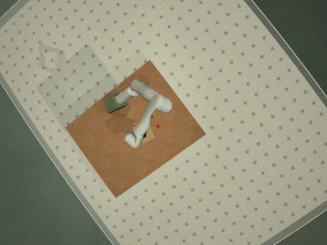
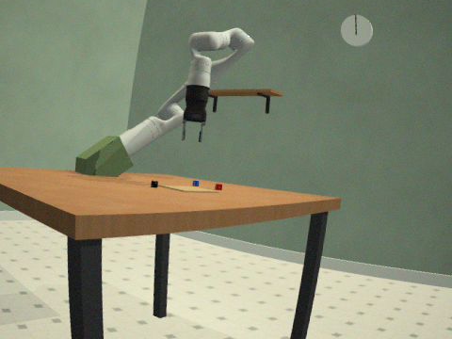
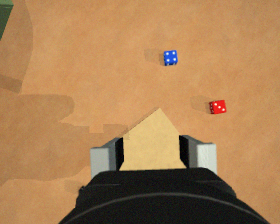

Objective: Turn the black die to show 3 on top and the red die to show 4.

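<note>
Right now my hand is 15 cm to the left of the black die and 16 cm above it. From my hand the other things lie so: tan mat 4 cm ahead, 4 cm to the right, 17 cm below; blue die 6 cm behind, 11 cm to the left, 16 cm below; red die 5 cm ahead, 11 cm to the left, 16 cm below.
</note>
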